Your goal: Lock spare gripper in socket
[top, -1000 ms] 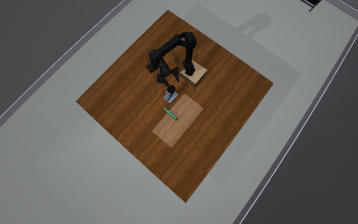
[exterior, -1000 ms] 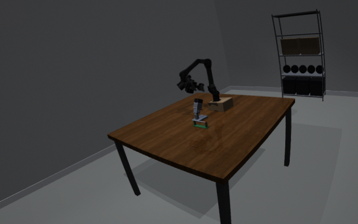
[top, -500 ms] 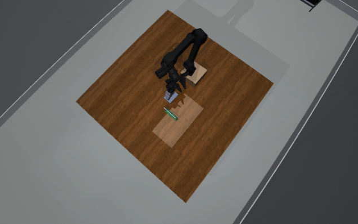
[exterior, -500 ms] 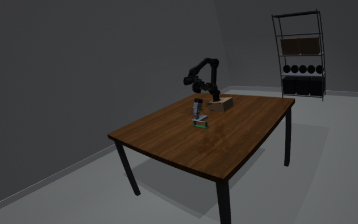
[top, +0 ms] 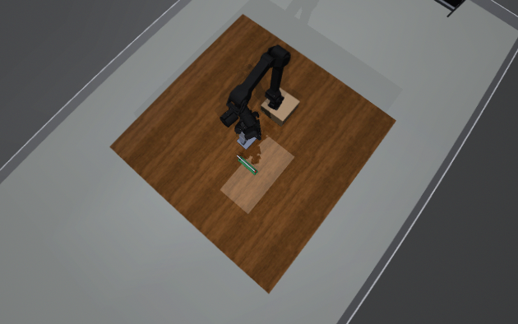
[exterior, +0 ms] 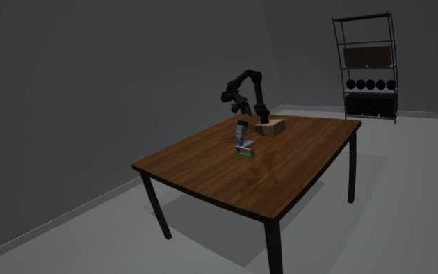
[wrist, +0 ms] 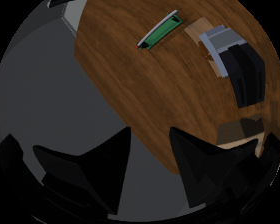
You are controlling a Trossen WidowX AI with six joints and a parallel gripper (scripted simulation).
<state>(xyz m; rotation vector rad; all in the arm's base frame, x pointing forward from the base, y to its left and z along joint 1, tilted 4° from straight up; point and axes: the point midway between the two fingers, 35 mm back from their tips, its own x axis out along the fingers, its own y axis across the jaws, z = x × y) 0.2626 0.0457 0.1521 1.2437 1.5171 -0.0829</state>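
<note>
Now: the green rack 200 mm below my gripper tip, 130 mm ahead of it and 10 mm to the right of it. Round my gripper tip: grey mount: 170 mm below, 100 mm to the right; spare gripper: 100 mm to the right, 100 mm below, 10 mm behind.
</note>
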